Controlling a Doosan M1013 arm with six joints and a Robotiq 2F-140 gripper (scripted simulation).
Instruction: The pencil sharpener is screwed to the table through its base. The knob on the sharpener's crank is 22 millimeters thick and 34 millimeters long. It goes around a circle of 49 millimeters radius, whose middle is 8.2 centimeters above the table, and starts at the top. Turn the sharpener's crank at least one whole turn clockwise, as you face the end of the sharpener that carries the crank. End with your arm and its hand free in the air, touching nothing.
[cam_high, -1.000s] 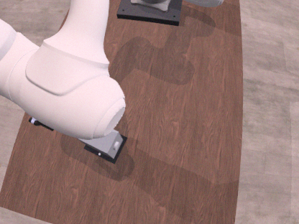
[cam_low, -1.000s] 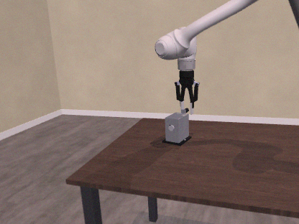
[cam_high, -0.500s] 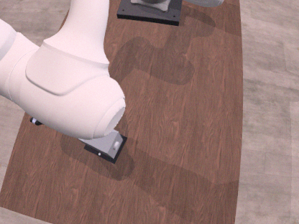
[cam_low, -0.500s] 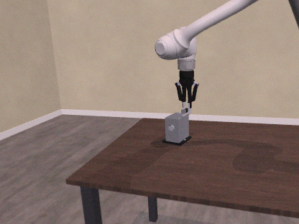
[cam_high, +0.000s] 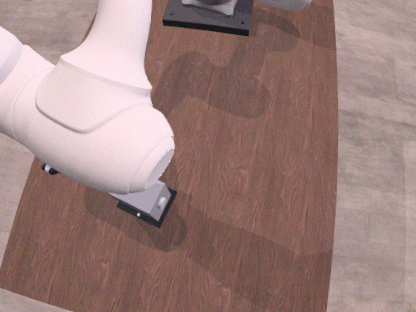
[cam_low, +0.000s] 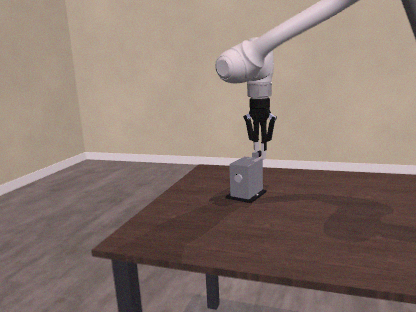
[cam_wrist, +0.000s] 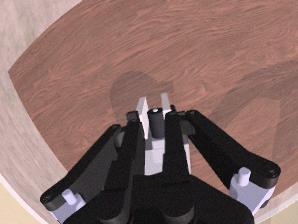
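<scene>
My hand is 20 mm to the right of the dark crank knob and 10 mm above it.
</scene>
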